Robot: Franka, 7 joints.
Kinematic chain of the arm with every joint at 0, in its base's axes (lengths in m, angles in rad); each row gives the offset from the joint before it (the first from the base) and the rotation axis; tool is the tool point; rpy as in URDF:
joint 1: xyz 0 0 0.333 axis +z
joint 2: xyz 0 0 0 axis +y
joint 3: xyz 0 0 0.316 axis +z
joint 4: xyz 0.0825 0 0 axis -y
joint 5: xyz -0.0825 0 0.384 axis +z
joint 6: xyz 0 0 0 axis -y
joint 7: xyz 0.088 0 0 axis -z
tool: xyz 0 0 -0.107 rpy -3.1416 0 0
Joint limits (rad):
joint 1: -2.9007..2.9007
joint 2: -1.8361..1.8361
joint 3: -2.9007..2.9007
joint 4: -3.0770..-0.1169
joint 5: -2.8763..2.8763
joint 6: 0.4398..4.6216
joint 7: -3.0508..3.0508
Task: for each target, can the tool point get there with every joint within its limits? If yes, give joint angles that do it. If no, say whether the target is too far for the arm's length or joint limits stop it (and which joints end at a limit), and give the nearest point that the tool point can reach.
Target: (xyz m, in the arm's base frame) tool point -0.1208 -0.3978 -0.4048
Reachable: no: joint limits stop it (at a limit: joint 2) | nearest point -0.1169 -0.3851 -0.3472 | short by 0.059 m
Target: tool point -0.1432 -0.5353 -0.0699
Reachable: yes | joints -2.0160 1.2184 0.0720 -1.4983 -2.3690 3.1265 0.5535
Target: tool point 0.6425 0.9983 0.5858
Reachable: no: too far | nearest point 0.4541 0.7056 0.5117 | short by 0.356 m
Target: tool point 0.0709 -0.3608 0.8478
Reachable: yes | joints -1.7855 -0.1451 0.0287 -1.3464 -1.6814 4.2447 -1.6787
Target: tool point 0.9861 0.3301 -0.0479
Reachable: no: too far | nearest point 0.7639 0.2557 0.0379 | short by 0.250 m
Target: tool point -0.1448 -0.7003 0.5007
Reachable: yes | joints -1.6153 1.2100 -1.4058 -0.6164 -0.5637 4.2332 0.0608
